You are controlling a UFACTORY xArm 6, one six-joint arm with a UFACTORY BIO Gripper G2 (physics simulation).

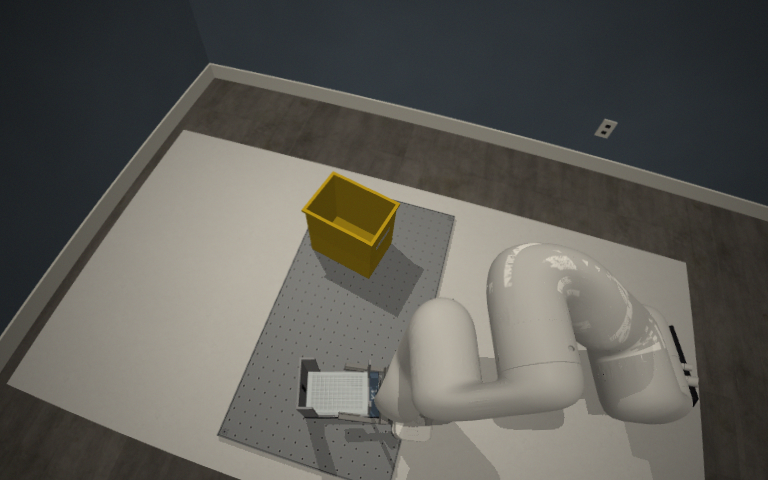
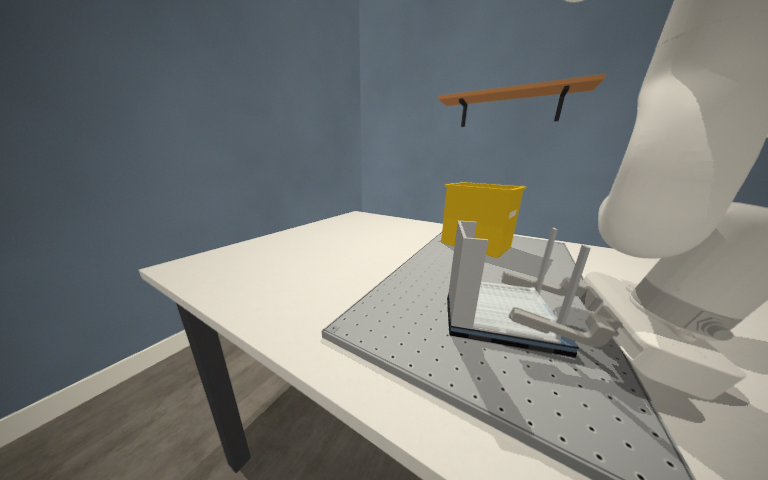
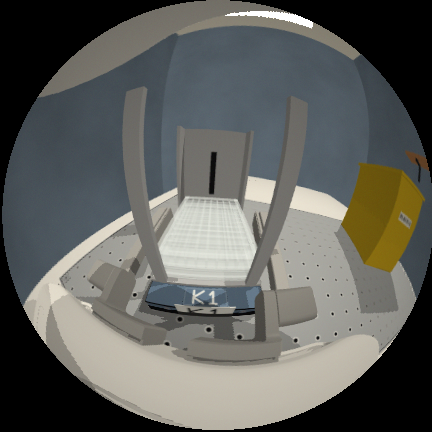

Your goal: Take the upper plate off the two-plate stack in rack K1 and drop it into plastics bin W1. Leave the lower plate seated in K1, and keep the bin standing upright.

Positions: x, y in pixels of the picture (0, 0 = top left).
yellow plastics bin W1: image 1; image 2 495, 208; image 3
same spot on yellow plastics bin W1: [image 3: 382, 213] = [image 1: 361, 257]
